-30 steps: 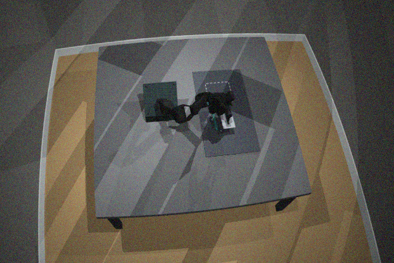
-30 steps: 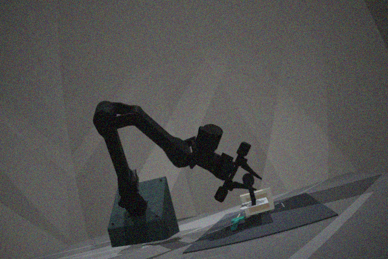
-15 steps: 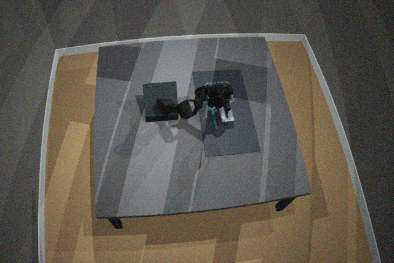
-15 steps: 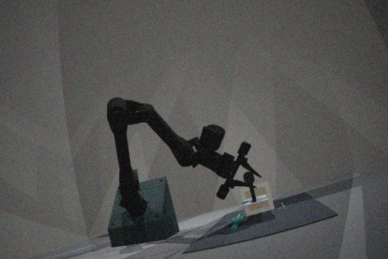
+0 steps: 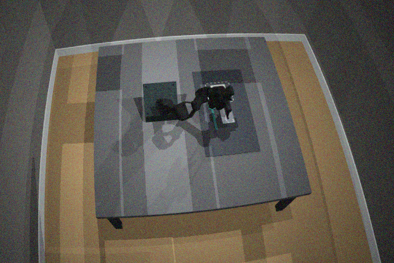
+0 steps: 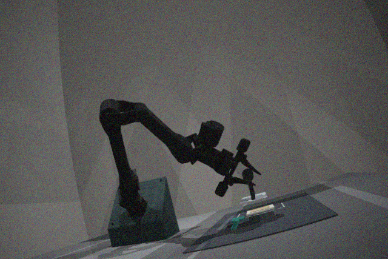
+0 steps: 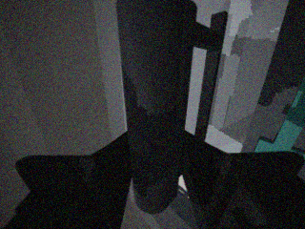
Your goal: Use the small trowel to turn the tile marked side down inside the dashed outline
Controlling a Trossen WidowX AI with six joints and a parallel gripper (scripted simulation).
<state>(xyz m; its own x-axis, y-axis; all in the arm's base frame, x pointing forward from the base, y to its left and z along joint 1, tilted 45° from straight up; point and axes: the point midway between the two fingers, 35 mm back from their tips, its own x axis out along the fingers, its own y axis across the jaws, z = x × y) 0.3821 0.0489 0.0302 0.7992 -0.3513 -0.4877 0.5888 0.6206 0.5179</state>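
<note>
The dark mat lies 1 cm behind my gripper tip, 2 cm to the left of it and 13 cm below it. Also, from my gripper tip: teal T-shaped trowel 9 cm behind, 1 cm to the right, 11 cm below; then tile 4 cm behind, 16 cm to the left, 11 cm below.
</note>
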